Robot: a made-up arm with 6 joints.
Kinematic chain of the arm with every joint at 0, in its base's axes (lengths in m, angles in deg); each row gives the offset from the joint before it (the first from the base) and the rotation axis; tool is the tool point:
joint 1: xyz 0 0 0.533 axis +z
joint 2: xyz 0.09 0 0 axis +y
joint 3: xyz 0 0 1.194 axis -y
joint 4: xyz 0 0 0.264 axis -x
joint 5: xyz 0.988 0 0 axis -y
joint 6: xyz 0.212 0 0 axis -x
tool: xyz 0 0 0
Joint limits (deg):
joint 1: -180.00..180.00
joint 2: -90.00..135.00
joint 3: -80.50..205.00
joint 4: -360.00..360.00
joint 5: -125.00..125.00
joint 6: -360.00..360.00
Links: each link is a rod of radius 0.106 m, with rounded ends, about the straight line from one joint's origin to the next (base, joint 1, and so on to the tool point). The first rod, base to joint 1, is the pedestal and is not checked.
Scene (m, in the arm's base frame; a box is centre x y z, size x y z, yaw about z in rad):
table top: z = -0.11
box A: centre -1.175 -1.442 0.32 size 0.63 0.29 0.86 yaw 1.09
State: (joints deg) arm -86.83 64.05 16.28 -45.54 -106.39 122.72
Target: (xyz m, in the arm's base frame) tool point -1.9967 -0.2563 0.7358
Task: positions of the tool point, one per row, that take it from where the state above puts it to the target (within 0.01 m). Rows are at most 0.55 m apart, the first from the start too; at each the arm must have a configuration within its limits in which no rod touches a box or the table.
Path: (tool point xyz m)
1: -0.1381 -1.8983 0.6205
2: -0.5211 -1.8337 0.7943
3: -0.8748 -1.6777 0.9694
4: -1.1750 -1.4420 1.1442
5: -1.5488 -1.1373 1.0132
6: -1.8316 -0.7324 0.8771
7: -1.9967 -0.2562 0.7358

